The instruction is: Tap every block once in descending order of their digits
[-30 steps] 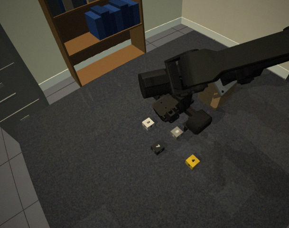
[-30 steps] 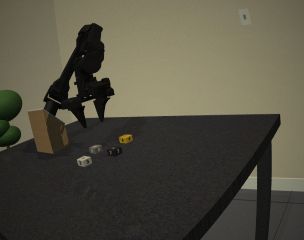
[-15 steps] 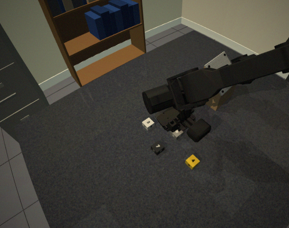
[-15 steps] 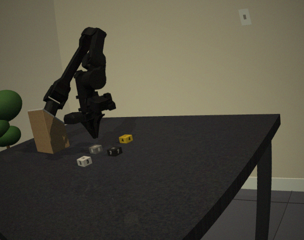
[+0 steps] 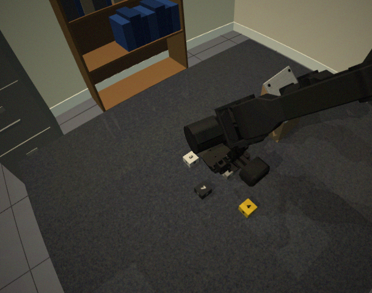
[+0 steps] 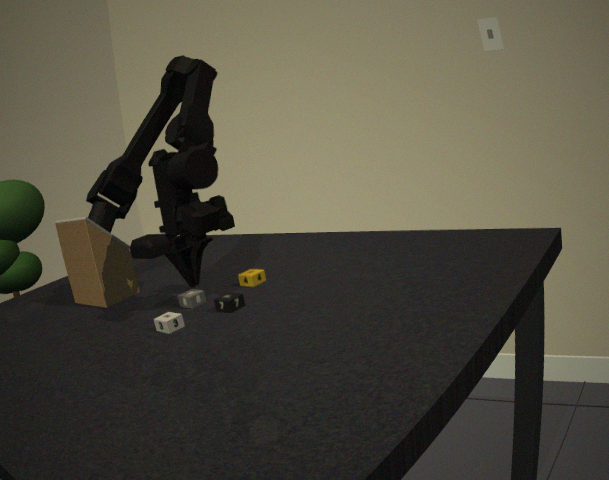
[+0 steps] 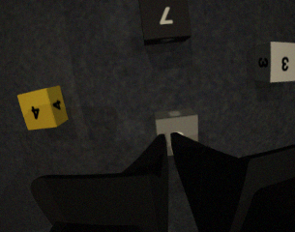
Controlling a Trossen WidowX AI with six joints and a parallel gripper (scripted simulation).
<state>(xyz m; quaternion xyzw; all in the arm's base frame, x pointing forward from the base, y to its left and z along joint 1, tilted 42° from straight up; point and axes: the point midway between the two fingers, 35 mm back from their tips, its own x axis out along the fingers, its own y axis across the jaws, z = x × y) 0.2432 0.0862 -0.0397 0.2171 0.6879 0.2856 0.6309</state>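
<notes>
Right now my gripper tip is 10 mm to the left of the grey block and 20 mm above it. Round my gripper tip: black block marked 7: 80 mm ahead, 20 mm below; yellow block marked 4: 30 mm ahead, 100 mm to the left, 20 mm below; white block marked 3: 50 mm ahead, 100 mm to the right, 20 mm below.
</notes>
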